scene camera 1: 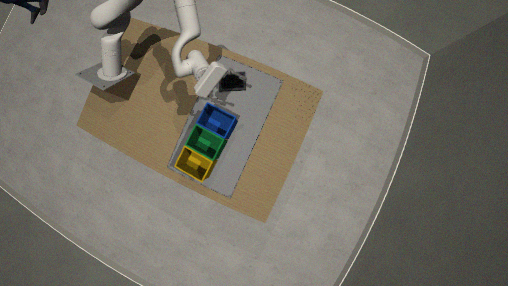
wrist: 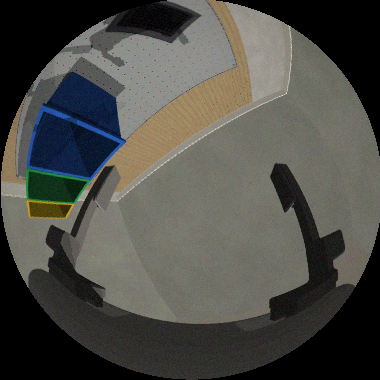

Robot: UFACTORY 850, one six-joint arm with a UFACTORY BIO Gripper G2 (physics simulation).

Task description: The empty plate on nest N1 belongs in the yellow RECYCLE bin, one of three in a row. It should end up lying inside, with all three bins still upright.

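My gripper [wrist: 195,182] is open, its two dark fingers wide apart with nothing between them in the wrist view. In scene camera 1 its white body is beside a dark rectangular piece [scene camera 1: 232,82] [wrist: 152,21]; the fingers are hard to make out there. This piece may be nest N1; I cannot tell whether the plate lies on it. The yellow bin [scene camera 1: 194,162] [wrist: 49,210] stands upright at the end of the row of three. No plate can be made out inside it.
The green bin [scene camera 1: 205,142] [wrist: 52,187] stands upright in the middle of the row, and the blue bin [scene camera 1: 216,121] [wrist: 90,95] stands upright at the end nearer the gripper. All three stand on a grey perforated deck [scene camera 1: 255,110] [wrist: 167,75] over a wooden table top [scene camera 1: 280,145] [wrist: 200,97].
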